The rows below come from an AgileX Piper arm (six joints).
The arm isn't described. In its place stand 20 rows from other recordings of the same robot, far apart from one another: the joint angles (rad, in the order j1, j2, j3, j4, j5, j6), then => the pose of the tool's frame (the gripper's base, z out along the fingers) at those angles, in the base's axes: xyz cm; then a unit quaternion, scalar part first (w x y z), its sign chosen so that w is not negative.
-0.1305, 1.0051, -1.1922, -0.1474, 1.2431, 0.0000 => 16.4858, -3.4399, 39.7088, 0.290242, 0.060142, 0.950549, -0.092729
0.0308, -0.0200, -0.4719, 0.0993, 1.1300, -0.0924 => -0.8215, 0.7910, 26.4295, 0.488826, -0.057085, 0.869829, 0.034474
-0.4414, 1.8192, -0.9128, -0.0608, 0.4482, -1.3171 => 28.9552, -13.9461, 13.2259, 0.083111, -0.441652, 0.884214, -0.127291
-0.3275, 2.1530, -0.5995, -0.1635, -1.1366, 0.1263 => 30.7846, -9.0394, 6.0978, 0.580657, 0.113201, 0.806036, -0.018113
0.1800, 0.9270, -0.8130, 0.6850, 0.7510, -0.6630 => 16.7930, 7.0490, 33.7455, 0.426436, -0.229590, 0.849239, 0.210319
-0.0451, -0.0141, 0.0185, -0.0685, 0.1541, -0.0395 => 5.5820, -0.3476, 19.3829, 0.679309, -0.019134, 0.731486, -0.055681
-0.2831, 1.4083, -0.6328, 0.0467, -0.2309, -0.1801 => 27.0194, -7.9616, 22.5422, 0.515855, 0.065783, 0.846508, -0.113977
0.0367, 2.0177, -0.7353, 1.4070, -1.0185, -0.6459 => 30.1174, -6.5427, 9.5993, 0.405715, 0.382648, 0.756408, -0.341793
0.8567, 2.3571, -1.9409, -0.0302, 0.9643, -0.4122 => 32.6878, 37.3716, 14.7480, 0.137859, -0.592454, 0.793531, 0.017336
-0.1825, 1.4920, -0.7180, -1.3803, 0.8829, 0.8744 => 24.3492, -11.5136, 21.8646, 0.167262, 0.039964, 0.869627, -0.462791
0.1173, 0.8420, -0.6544, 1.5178, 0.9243, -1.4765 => 13.7086, 8.9190, 34.6801, 0.554863, -0.324251, 0.667895, 0.375373
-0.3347, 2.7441, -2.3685, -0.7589, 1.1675, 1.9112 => 49.0119, -23.1435, 7.8092, 0.284718, 0.781510, 0.514743, -0.207887
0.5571, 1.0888, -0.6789, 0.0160, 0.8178, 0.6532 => 15.7357, 9.9272, 24.9763, 0.171667, 0.051016, 0.975589, 0.127100
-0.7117, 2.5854, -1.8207, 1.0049, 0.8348, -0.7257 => 41.1497, -27.9730, 3.2777, 0.260418, 0.306577, 0.878198, 0.258769
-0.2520, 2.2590, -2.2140, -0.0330, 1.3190, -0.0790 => 46.9114, -12.3787, 26.2093, 0.141747, 0.083729, 0.985531, -0.040312
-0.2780, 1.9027, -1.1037, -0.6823, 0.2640, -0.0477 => 36.8255, -12.0668, 15.8928, 0.243700, -0.177807, 0.927546, -0.220574
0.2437, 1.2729, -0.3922, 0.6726, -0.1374, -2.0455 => 21.1234, 4.4520, 18.3563, 0.340175, -0.641699, 0.635372, -0.262308
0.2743, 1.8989, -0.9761, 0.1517, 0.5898, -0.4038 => 31.1421, 9.5578, 11.7008, 0.075291, -0.274413, 0.957747, 0.041826
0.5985, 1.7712, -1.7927, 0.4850, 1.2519, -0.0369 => 28.9269, 24.6025, 36.8221, 0.131721, -0.272408, 0.909034, 0.286531
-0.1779, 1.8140, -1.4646, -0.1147, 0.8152, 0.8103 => 38.8977, -7.7640, 26.4304, 0.247282, 0.434539, 0.865581, 0.028239
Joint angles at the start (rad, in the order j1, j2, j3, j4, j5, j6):
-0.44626, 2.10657, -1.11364, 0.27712, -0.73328, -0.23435
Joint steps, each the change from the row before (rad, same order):
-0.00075, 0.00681, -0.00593, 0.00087, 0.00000, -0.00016
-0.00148, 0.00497, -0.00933, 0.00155, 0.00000, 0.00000
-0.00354, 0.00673, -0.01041, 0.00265, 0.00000, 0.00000
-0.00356, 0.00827, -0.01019, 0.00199, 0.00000, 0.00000
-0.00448, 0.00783, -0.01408, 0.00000, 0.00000, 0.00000
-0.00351, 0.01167, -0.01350, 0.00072, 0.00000, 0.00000
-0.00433, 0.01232, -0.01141, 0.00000, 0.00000, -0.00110
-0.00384, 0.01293, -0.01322, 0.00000, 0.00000, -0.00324
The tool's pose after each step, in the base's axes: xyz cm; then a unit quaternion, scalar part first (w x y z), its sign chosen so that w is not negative. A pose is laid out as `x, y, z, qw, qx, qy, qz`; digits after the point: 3 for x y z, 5 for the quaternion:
38.825, -20.465, 14.387, 0.59882, 0.21810, 0.73931, -0.21741
38.966, -20.615, 14.410, 0.60024, 0.21926, 0.73760, -0.21812
39.083, -20.862, 14.382, 0.60112, 0.22174, 0.73576, -0.21941
39.198, -21.107, 14.279, 0.60136, 0.22395, 0.73454, -0.22060
39.366, -21.413, 14.299, 0.60323, 0.22538, 0.73204, -0.22233
39.545, -21.683, 14.129, 0.60350, 0.22695, 0.73098, -0.22350
39.670, -21.965, 13.872, 0.60255, 0.22816, 0.73090, -0.22508
39.833, -22.244, 13.632, 0.60186, 0.22837, 0.73074, -0.22723

